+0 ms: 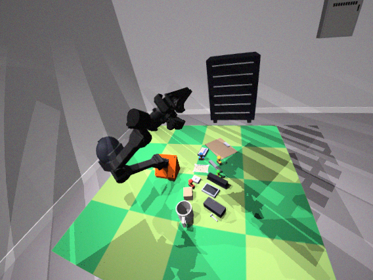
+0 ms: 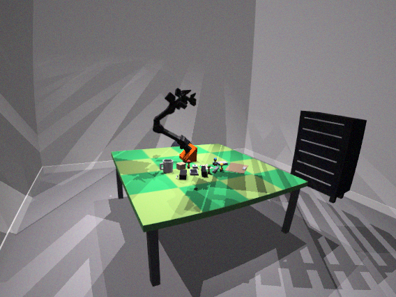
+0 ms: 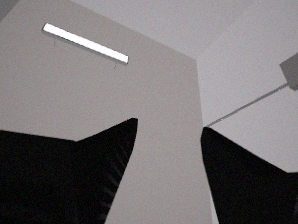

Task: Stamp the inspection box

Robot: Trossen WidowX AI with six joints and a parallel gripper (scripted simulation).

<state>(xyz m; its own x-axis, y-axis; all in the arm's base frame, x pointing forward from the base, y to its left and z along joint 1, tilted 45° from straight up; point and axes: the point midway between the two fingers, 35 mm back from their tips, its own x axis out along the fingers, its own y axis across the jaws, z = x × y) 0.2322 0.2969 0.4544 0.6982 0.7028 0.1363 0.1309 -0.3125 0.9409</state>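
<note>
Now: gripper tip 590 mm above the green-knobbed pass stamp, 140 mm to the right of it and 50 mm short of it. Also, from my gripper tip: mug: 580 mm below, 170 mm to the right, 50 mm behind; brown box: 590 mm below, 90 mm behind, 40 mm to the right; red-knobbed stamp: 590 mm below, 100 mm behind, 30 mm to the left.
</note>
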